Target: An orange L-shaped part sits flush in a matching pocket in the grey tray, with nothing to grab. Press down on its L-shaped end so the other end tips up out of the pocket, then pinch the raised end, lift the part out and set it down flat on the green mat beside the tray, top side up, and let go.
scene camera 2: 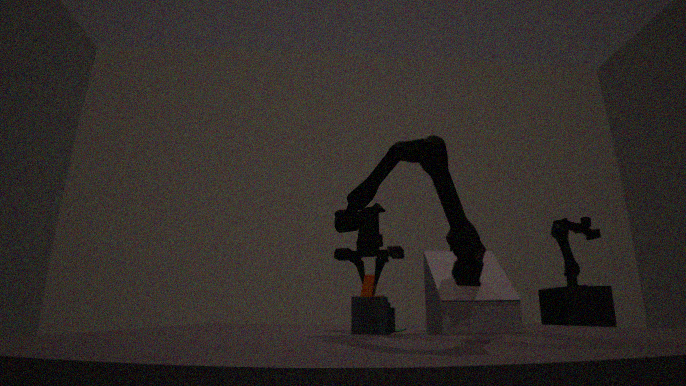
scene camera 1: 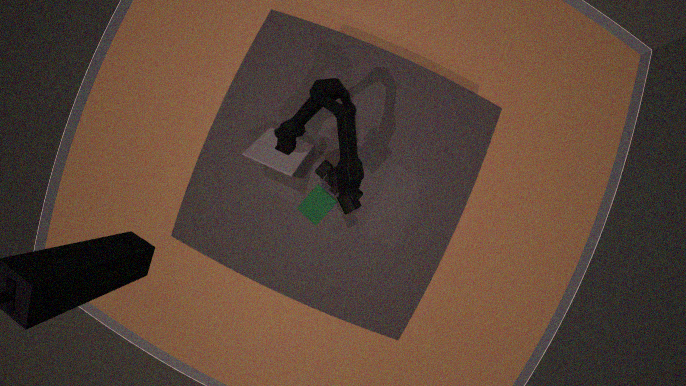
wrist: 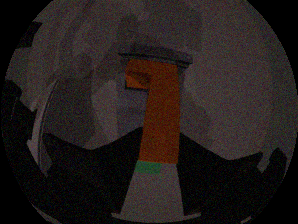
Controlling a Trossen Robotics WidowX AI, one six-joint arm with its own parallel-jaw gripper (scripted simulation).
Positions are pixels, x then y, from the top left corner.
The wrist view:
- my gripper: 158, 134
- orange L-shaped part: 161, 140, held by my gripper
